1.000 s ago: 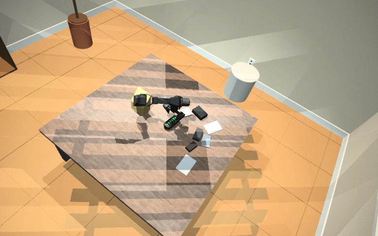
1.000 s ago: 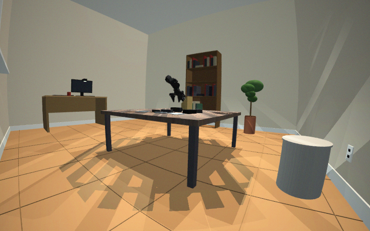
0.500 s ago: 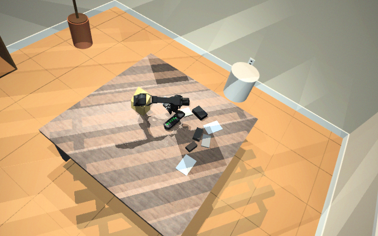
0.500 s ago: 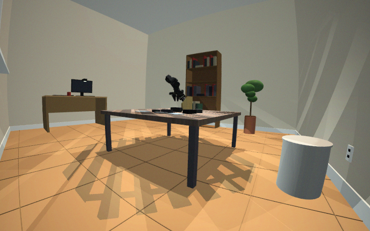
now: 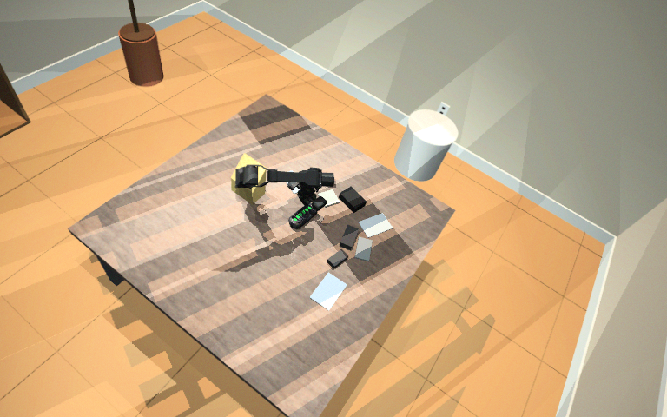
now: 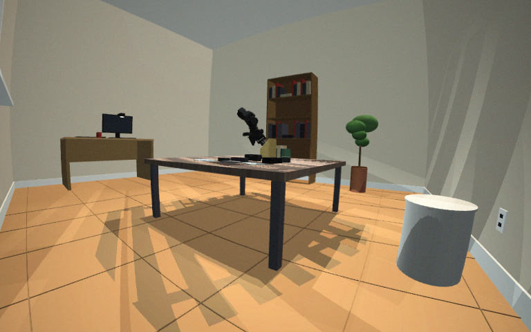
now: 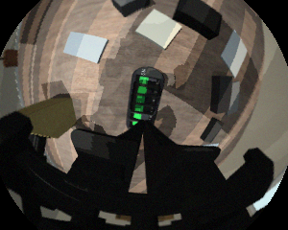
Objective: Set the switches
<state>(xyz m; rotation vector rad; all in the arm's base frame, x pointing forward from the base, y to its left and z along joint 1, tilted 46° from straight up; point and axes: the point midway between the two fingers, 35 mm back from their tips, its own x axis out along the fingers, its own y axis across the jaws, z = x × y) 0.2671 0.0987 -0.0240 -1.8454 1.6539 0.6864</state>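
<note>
Now: gripper tip 19 cm to the right of the cream card and 11 cm above it. The rest, counted from my gripper tip: dark box (9 cm ahead, 27 cm to the left, 10 cm below); then grey plate (31 cm ahead, 9 cm to the left, 11 cm below).
</note>
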